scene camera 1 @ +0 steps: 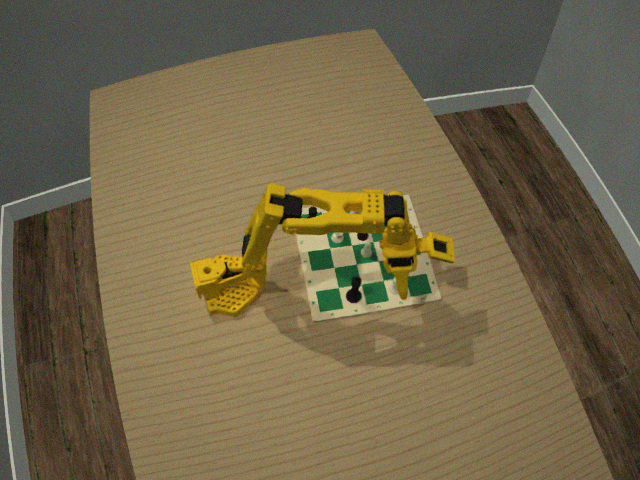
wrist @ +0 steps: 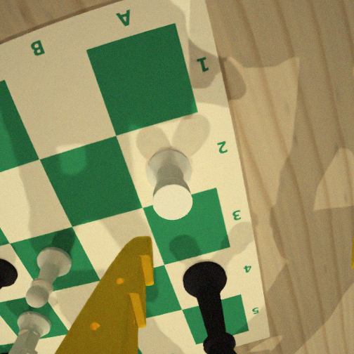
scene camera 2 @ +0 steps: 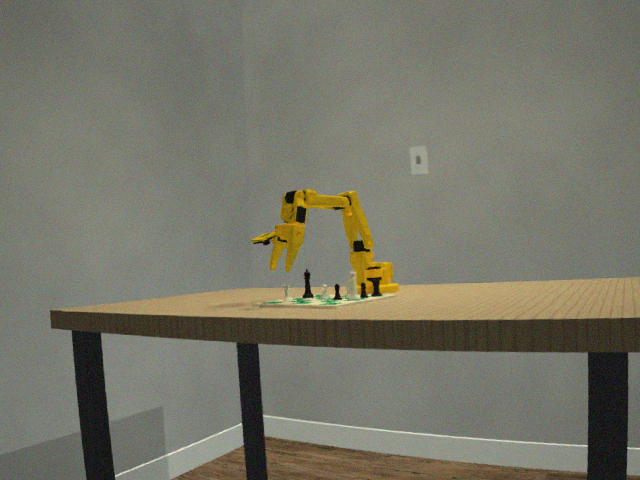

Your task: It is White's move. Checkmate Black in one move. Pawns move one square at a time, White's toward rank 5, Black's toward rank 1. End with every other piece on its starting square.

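Pixels of known places: hand, tool point: (scene camera 1: 402, 265) (scene camera 2: 286, 269); arm's base, link origin: (scene camera 1: 239, 284).
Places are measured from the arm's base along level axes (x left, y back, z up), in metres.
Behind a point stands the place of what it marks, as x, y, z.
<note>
My gripper (scene camera 1: 403, 295) (scene camera 2: 280, 269) @[-0.081, -0.249, 0.072] (wrist: 248, 245) is open and empty, raised above the board; one jaw stands at the right edge of the wrist view. The white rook (scene camera 2: 287, 293) @[-0.083, -0.248, 0.021] (wrist: 172, 201) stands upright on A2, apart from the jaws; in scene camera 1 the jaw mostly covers it. The black king (scene camera 1: 354, 295) @[-0.084, -0.171, 0.021] (scene camera 2: 307, 285) @[-0.076, -0.178, 0.033] (wrist: 205, 281) stands upright on A4. A white pawn (scene camera 1: 366, 252) @[-0.012, -0.219, 0.017] (wrist: 54, 262) is on C3. Another white piece (scene camera 1: 337, 237) @[0.028, -0.181, 0.020] (wrist: 33, 324) is on D4. A black piece (scene camera 1: 362, 236) @[0.021, -0.224, 0.013] (wrist: 6, 273) stands beside them. The arm hides part of row E.
The green and cream board (scene camera 1: 322, 315) @[-0.096, -0.114, 0.006] (scene camera 2: 330, 305) @[0.073, -0.339, 0.006] (wrist: 102, 24) lies on the wooden table (scene camera 1: 232, 129) @[0.350, -0.065, 0.000] (scene camera 2: 465, 310) @[0.340, -0.377, 0.000]. In scene camera 2, a tall white piece (scene camera 2: 352, 286) @[0.066, -0.233, 0.033], a small black piece (scene camera 2: 363, 290) @[0.073, -0.198, 0.022] and a wider black piece (scene camera 2: 376, 287) @[0.084, -0.158, 0.024] stand towards the arm's base (scene camera 2: 385, 273) @[0.023, 0.028, 0.045].
</note>
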